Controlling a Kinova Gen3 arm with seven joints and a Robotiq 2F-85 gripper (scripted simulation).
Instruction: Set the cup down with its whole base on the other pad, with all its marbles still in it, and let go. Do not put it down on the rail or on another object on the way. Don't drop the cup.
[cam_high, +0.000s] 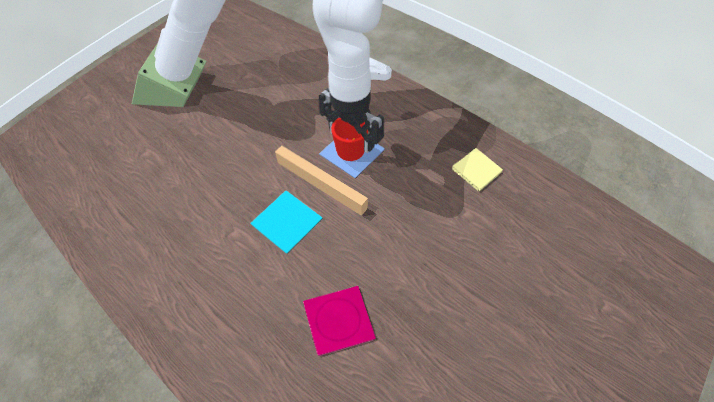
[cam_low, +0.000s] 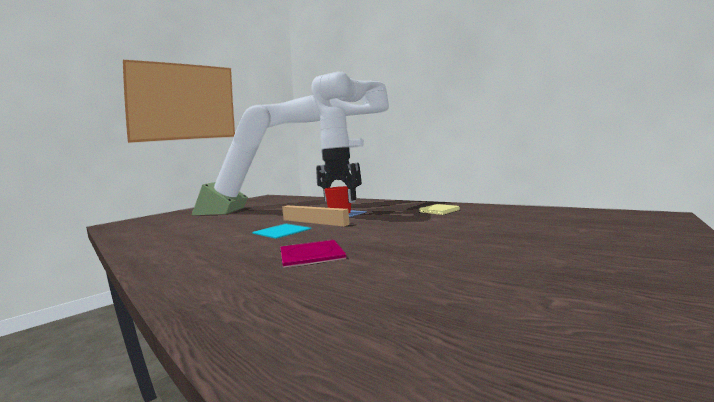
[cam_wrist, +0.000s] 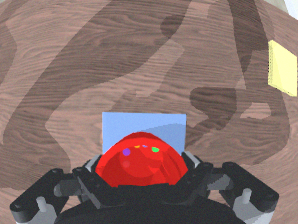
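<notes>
My gripper is now 2 cm above the red cup. Round my hand: tan rail (3 cm ahead, 10 cm to the right, 3 cm below); cyan pad (6 cm ahead, 20 cm to the right, 5 cm below).
</notes>
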